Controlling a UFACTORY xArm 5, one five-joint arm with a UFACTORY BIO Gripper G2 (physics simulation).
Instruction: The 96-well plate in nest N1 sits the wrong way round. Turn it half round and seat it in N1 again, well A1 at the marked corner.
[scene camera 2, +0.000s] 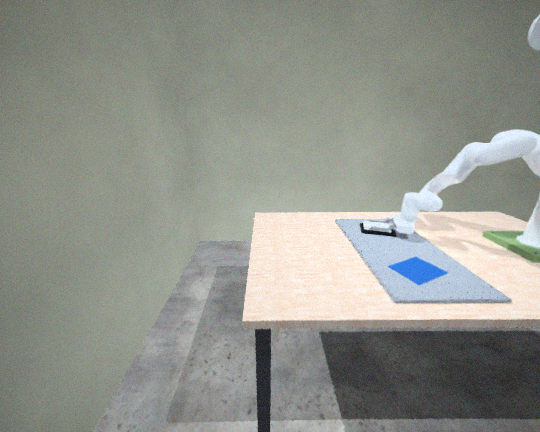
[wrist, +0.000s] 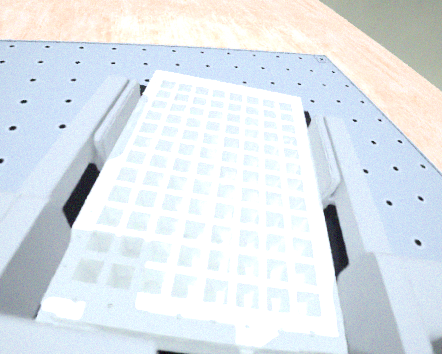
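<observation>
The white 96-well plate (scene camera 2: 376, 227) (wrist: 215, 170) lies between the fingers of my gripper (scene camera 2: 383, 226) (wrist: 221, 136), which is shut on its two long sides. The black nest (scene camera 2: 378, 233) (wrist: 307, 119) shows under the plate, along its front edge in the scene view and as dark patches beside it in the wrist view. Whether the plate touches the nest or hangs slightly above it, I cannot tell. Glare washes out much of the plate; well A1 and the nest's marked corner cannot be made out. The plate's near left corner is shaded.
The nest stands at the far end of a grey-blue perforated board (scene camera 2: 450, 285) (wrist: 390, 175) on the wooden table (scene camera 2: 300, 270) (wrist: 90, 20). A blue square (scene camera 2: 418, 270) lies on the board nearer the front. The arm's green base plate (scene camera 2: 505, 240) is at the right.
</observation>
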